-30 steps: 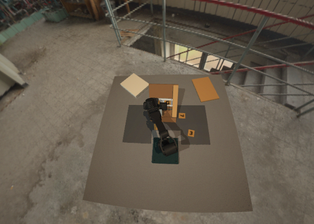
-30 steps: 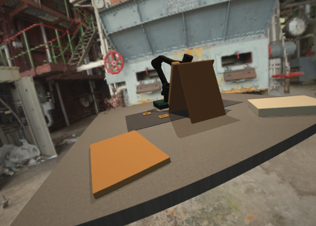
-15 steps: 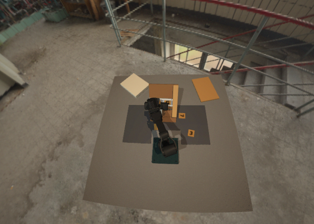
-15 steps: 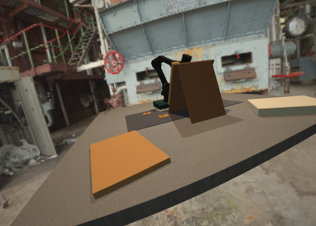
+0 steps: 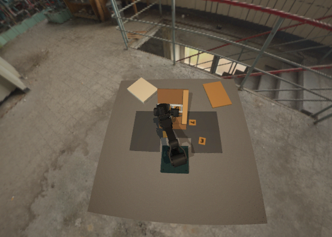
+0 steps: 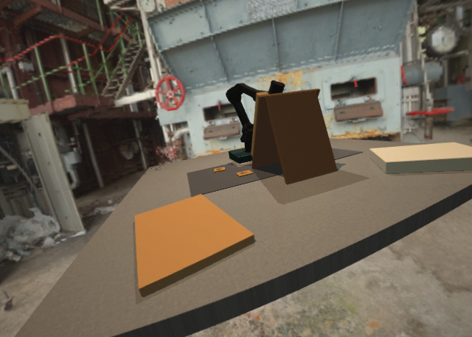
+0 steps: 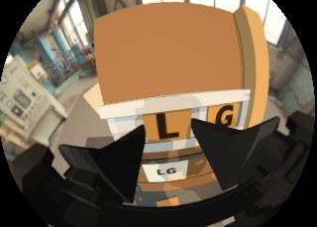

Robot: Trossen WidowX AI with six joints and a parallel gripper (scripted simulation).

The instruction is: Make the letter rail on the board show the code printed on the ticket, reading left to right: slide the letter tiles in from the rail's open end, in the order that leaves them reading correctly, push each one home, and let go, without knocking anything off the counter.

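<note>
My gripper tip is now 8 cm to the left of the orange tile marked g and 2 cm past it. The rest, counted from my gripper tip: orange tile marked l right at my gripper tip; white ticket 9 cm below, 5 cm behind, 2 cm to the left; dark mat 17 cm below, 17 cm behind, 3 cm to the right.
</note>
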